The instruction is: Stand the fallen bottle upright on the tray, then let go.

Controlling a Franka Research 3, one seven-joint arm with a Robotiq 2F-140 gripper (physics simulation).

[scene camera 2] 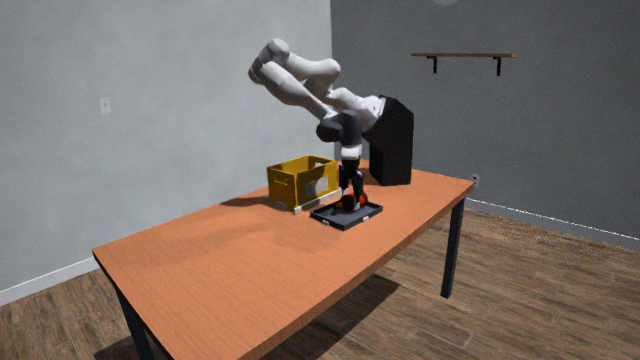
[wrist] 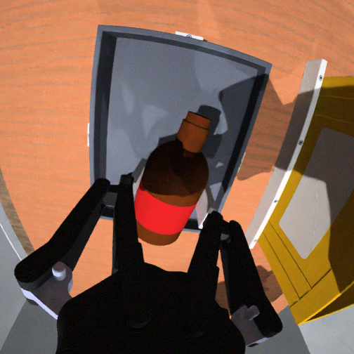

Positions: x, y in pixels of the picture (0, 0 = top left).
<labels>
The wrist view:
my gripper: 172, 178
brown bottle: 175, 173
</labels>
